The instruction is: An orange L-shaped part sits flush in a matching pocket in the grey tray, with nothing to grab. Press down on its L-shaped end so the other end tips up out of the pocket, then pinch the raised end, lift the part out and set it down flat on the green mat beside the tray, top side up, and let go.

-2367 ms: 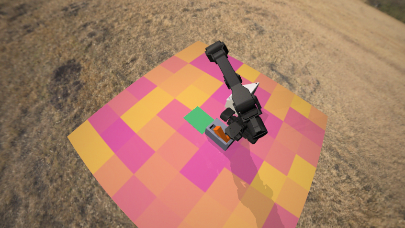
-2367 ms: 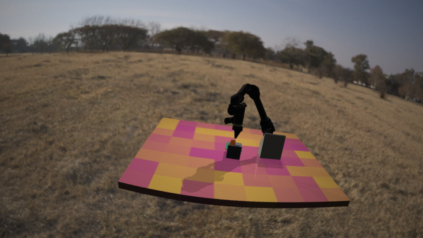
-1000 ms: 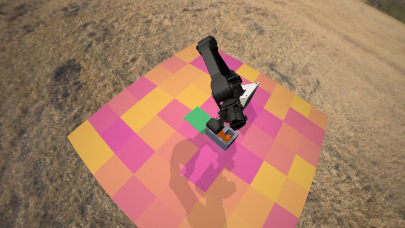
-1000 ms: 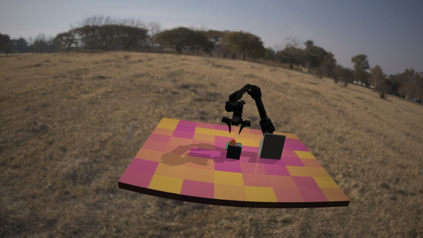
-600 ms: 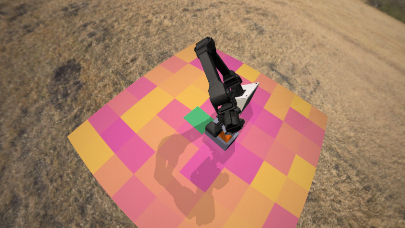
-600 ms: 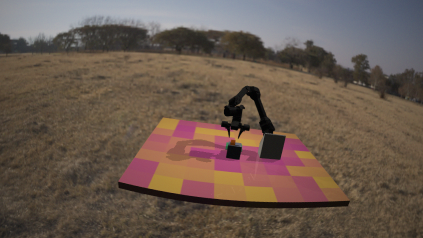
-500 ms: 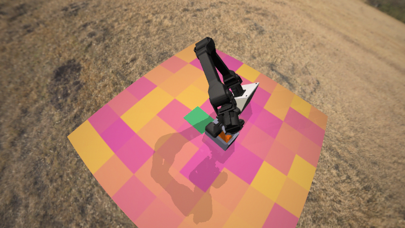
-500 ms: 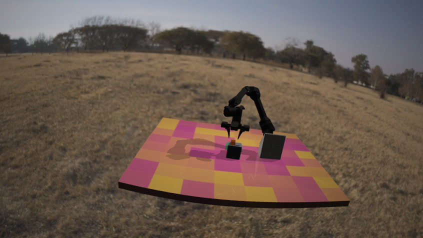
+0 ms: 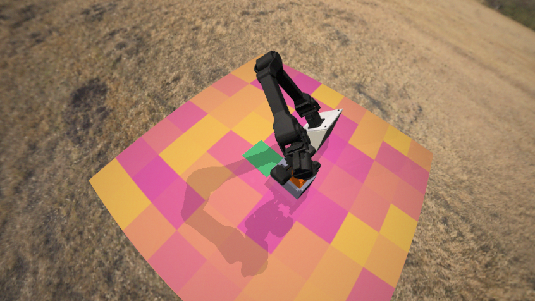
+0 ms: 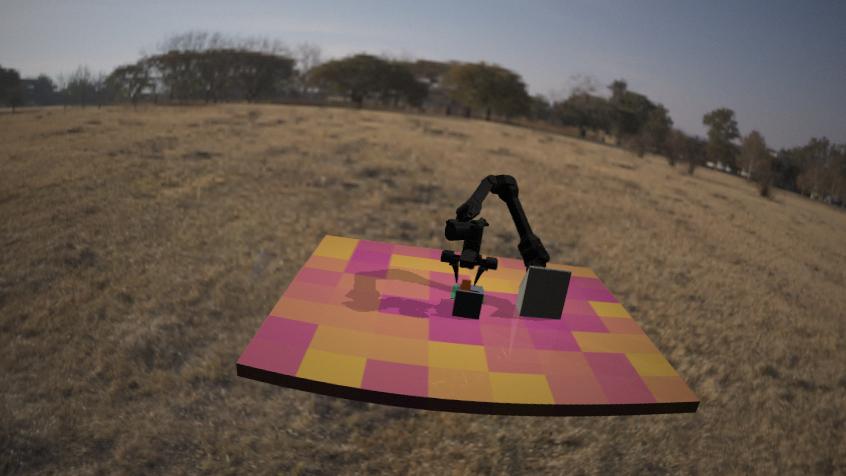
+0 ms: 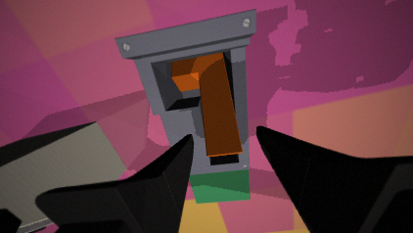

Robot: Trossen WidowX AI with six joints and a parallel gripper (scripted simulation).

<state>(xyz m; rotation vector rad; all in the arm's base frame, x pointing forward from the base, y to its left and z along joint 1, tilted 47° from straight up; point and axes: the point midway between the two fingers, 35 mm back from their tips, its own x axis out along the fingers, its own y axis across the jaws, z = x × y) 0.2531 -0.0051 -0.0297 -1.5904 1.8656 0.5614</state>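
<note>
My gripper tip is now 1 cm past the orange L-shaped part, 3 cm to the right of it and 4 cm above it. From my gripper tip the other things lie so: green mat (4 cm behind, 14 cm to the right, 10 cm below).
</note>
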